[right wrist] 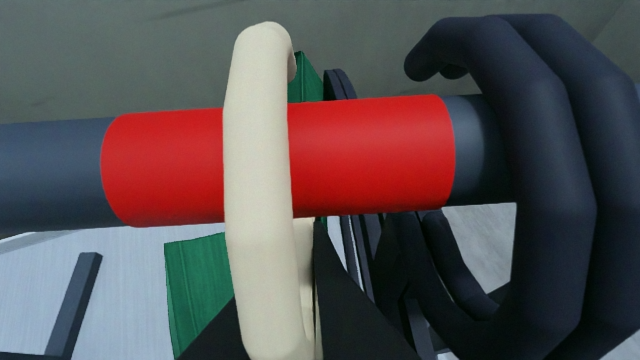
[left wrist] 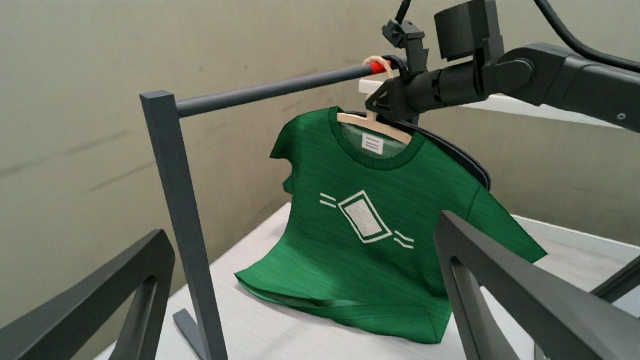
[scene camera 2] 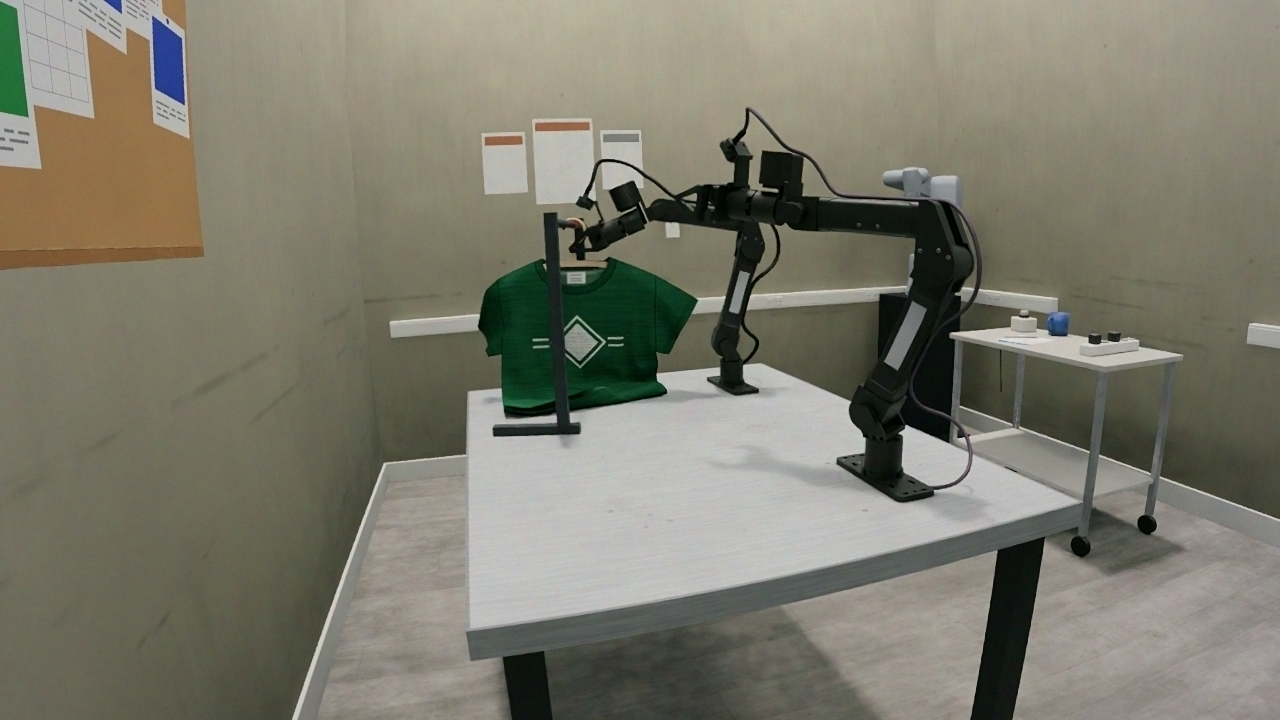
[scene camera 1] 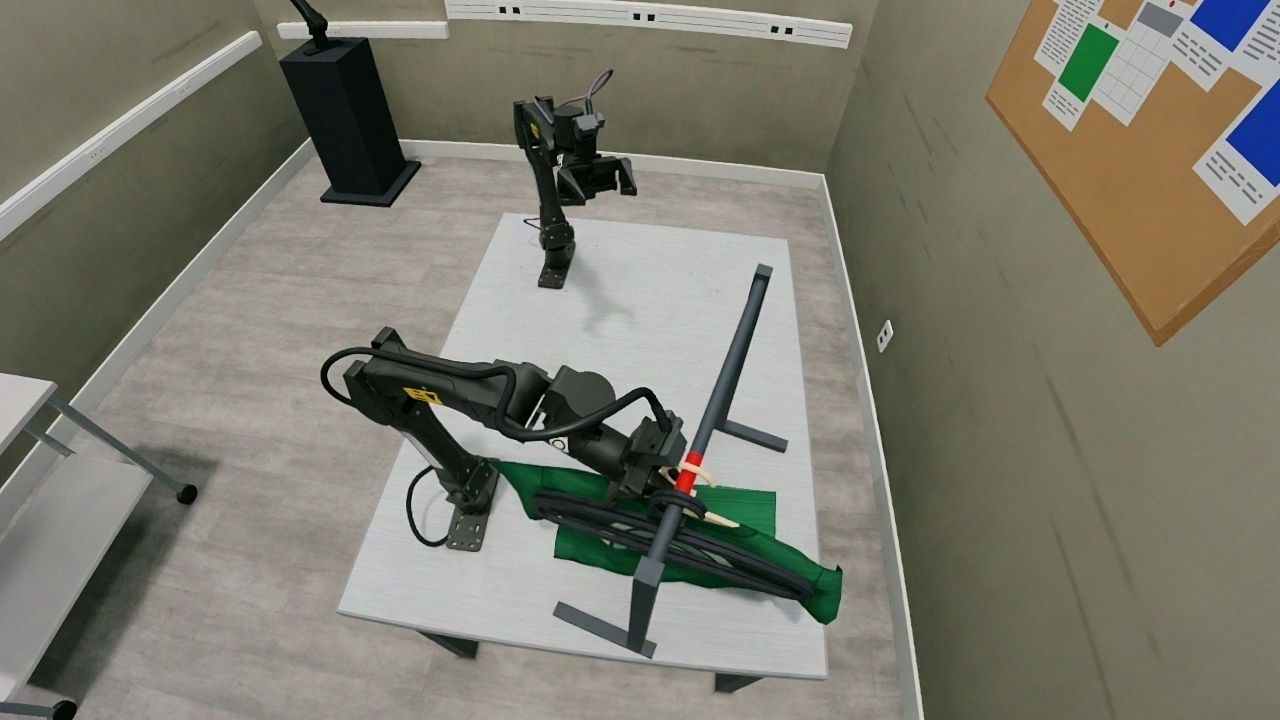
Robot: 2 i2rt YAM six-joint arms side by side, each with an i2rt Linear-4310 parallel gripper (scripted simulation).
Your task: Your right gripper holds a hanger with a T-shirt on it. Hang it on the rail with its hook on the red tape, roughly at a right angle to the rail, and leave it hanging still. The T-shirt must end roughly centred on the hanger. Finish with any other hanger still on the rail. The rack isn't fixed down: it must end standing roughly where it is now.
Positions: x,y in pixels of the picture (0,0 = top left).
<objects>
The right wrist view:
right gripper: 303,234
beige hanger: 270,254
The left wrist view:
left gripper: 302,232
right gripper: 367,104
green T-shirt: 358,248
beige hanger: 370,122
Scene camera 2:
left gripper: 691,197
right gripper: 569,250
green T-shirt: 616,318
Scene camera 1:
left gripper: 610,197
right gripper: 692,499
green T-shirt: 755,510
</objects>
